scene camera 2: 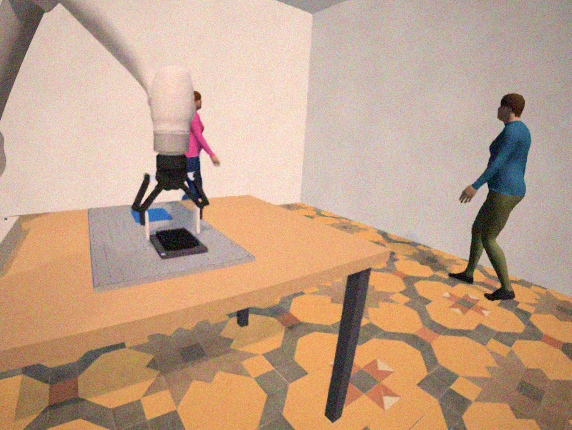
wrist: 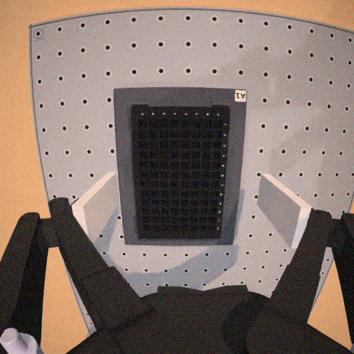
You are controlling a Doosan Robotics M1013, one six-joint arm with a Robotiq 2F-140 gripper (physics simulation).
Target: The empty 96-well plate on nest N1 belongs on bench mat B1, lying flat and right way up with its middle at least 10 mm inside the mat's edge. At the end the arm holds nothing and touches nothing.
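Frame: origin at the arm's base, x ahead, y left, z up, level; metres.
Seen in the pictures: gripper, fingertip midpoint: (scene camera 2: 172, 234).
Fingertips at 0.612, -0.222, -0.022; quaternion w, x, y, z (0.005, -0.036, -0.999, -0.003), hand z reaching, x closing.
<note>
A point is followed by its place in that frame, as x, y, z.
The black 96-well plate (scene camera 2: 177, 240) {0.613, -0.257, -0.027} (wrist: 180, 172) lies flat, wells up, on the dark grey nest (scene camera 2: 185, 252) {0.614, -0.310, -0.042} (wrist: 124, 150). In the wrist view the nest has a small A1 label at its upper right corner. My gripper (scene camera 2: 173, 234) {0.612, -0.222, -0.022} (wrist: 188, 188) is wide open and empty, pointing down. Its pale finger pads are on opposite sides of the plate and nest, apart from both in the wrist view; their exact height is hard to tell. The blue bench mat (scene camera 2: 160, 215) {0.667, 0.080, -0.049} lies behind the nest in the scene view, partly behind one finger; it does not show in the wrist view.
A grey perforated board (scene camera 2: 115, 265) {0.449, -0.287, -0.051} (wrist: 75, 115) lies on the wooden table (scene camera 2: 300, 245) {0.941, -0.373, -0.064} (wrist: 15, 125) and bears the nest. A person in pink (scene camera 2: 196, 135) stands behind the arm, beyond the table. A person in blue (scene camera 2: 512, 157) is at the right, away from the table.
</note>
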